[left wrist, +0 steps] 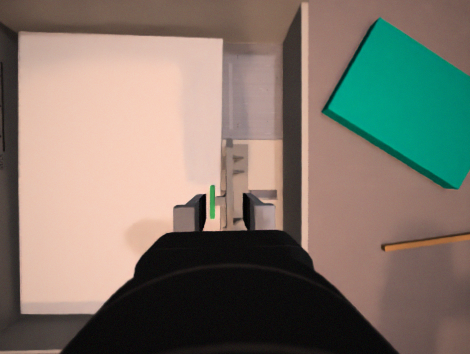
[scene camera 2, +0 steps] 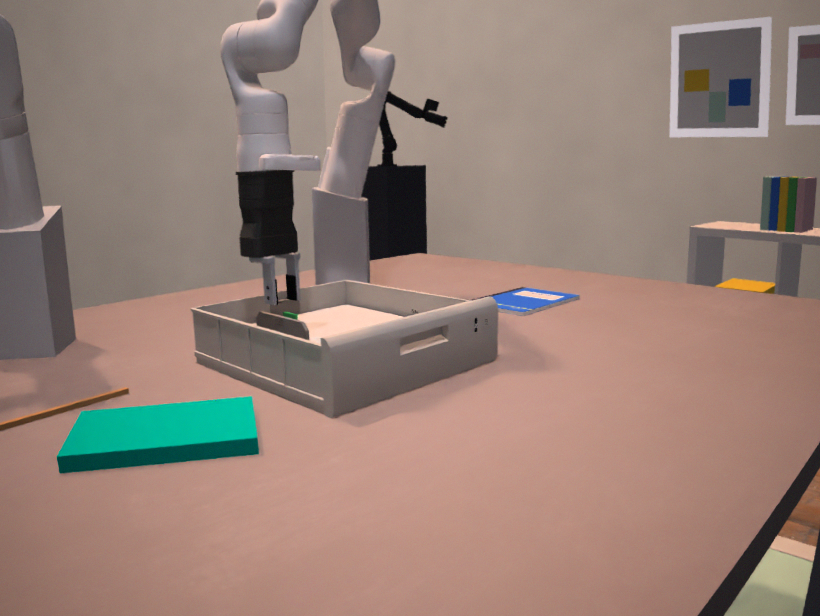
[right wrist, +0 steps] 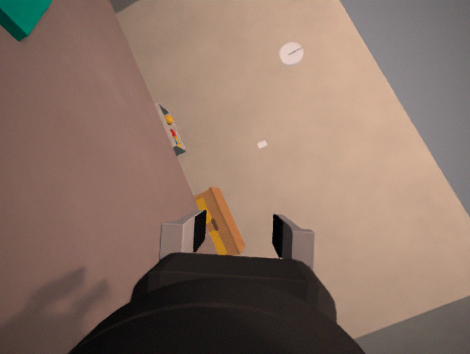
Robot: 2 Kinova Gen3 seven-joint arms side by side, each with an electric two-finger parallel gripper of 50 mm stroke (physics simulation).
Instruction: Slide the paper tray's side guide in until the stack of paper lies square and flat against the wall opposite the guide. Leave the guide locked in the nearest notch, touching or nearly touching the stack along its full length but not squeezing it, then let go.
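Where they show: left gripper, fingertip midpoint: (left wrist: 224, 206) (scene camera 2: 282, 301); right gripper, fingertip midpoint: (right wrist: 239, 226); left arm's base, link origin: (scene camera 2: 340, 193); right arm's base, link origin: (scene camera 2: 15, 219).
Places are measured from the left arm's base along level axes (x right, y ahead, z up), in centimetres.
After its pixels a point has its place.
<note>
The grey paper tray (scene camera 2: 410, 361) @[x 51.9, y 53.0, z -17.8 cm] (left wrist: 305, 125) @[x 61.6, y 38.1, z -13.6 cm] stands on the table. The white paper stack (scene camera 2: 348, 319) @[x 38.4, y 32.3, z -17.6 cm] (left wrist: 100, 150) @[x 41.3, y 40.1, z -17.6 cm] lies flat in it, looking about square, its left edge in the left wrist view close along the wall opposite the guide. The side guide (scene camera 2: 281, 324) @[x 53.9, y 32.9, z -15.1 cm] (left wrist: 229, 175) @[x 54.0, y 35.0, z -14.0 cm] stands upright beside the stack's right edge, with at most a narrow gap; its green tab (scene camera 2: 290, 315) @[x 52.3, y 33.1, z -14.1 cm] (left wrist: 212, 201) @[x 52.1, y 33.0, z -13.8 cm] is on the stack side. My left gripper (scene camera 2: 283, 301) @[x 53.1, y 32.6, z -12.0 cm] (left wrist: 224, 206) @[x 53.1, y 32.6, z -12.0 cm] is open above the guide, fingers either side of guide and tab. My right gripper (right wrist: 239, 226) @[x 126.4, y 19.1, z -0.8 cm] is open and empty, away from the tray. Notch engagement is hidden.
A green block (scene camera 2: 162, 427) @[x 79.7, y 39.8, z -20.1 cm] (left wrist: 405, 105) @[x 77.1, y 39.2, z -20.2 cm] (right wrist: 24, 15) @[x 86.4, y 38.9, z -20.1 cm] and an orange stick (scene camera 2: 66, 407) @[x 80.9, y 21.2, z -21.4 cm] (left wrist: 425, 242) @[x 77.7, y 21.2, z -21.2 cm] lie beside the tray. A blue booklet (scene camera 2: 533, 299) @[x -6.3, y 44.4, z -21.2 cm] lies behind it. An orange box (right wrist: 227, 220) shows beyond the table edge in the right wrist view.
</note>
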